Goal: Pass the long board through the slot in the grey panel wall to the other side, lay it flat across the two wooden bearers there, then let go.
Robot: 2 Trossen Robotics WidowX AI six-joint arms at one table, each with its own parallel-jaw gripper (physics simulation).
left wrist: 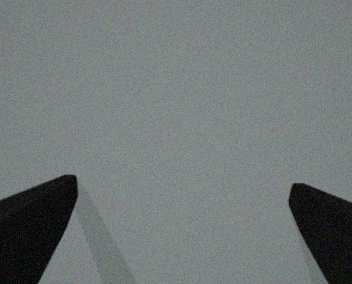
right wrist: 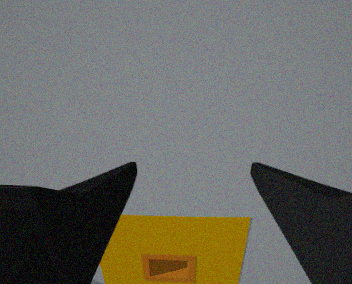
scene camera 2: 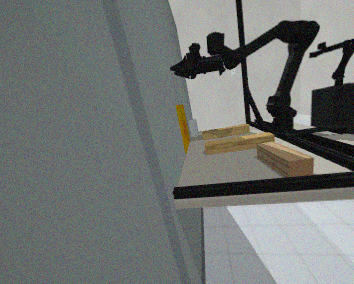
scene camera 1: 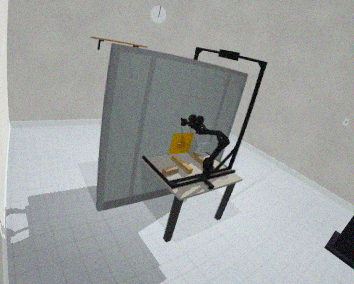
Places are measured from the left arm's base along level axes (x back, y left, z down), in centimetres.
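Pixels of known places: left gripper, fingertip midpoint: (left wrist: 185, 189) (scene camera 2: 172, 71) (scene camera 1: 184, 118); right gripper, fingertip midpoint: (right wrist: 193, 167); left arm's base at its link origin: (scene camera 2: 283, 130) (scene camera 1: 205, 175).
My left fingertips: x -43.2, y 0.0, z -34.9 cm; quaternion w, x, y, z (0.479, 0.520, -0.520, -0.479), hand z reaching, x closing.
For each thing: its top centre in the pictures, then the offset to it from my left fingertips. "spot": a spot on its surface instead. Level surfaces: height alone.
- yellow plate at a spot on its surface: (right wrist: 220, 245) spot: dx -5.1, dy +5.5, dz +20.5 cm
- orange-framed slot at a spot on its surface: (right wrist: 167, 266) spot: dx -3.2, dy -3.8, dz +28.9 cm
- shorter brown wooden block at its top centre: (scene camera 2: 279, 149) (scene camera 1: 170, 168) dx +28.2, dy +27.1, dz +32.1 cm
- table at its surface level: dz +36.8 cm
- small pale piece at a spot on its surface: (scene camera 2: 193, 126) spot: dx +2.9, dy -27.0, dz +30.3 cm
The grey panel wall (scene camera 1: 170, 90) (scene camera 2: 75, 150) stands upright at the table's far edge. A yellow plate (scene camera 1: 175, 140) (scene camera 2: 180, 115) (right wrist: 220, 245) on it surrounds the orange-framed slot (right wrist: 167, 266). Two parallel pale wooden bearers lie on the table: one in the middle (scene camera 1: 182, 164) (scene camera 2: 240, 143), one further back (scene camera 1: 197, 157) (scene camera 2: 225, 131). I cannot make out the long board in any view. My left gripper (scene camera 1: 183, 121) (scene camera 2: 175, 69) (left wrist: 185, 189) is open and empty, close to the wall above the yellow plate. My right gripper (right wrist: 193, 167) is open and empty, facing the wall above the slot.
A shorter brown wooden block (scene camera 1: 170, 170) (scene camera 2: 280, 157) lies on the table (scene camera 2: 225, 172) beside the middle bearer. A black rail (scene camera 2: 260, 185) runs along the table's side. A small pale piece (scene camera 2: 193, 126) stands near the plate. A black frame (scene camera 1: 254, 102) rises over the table.
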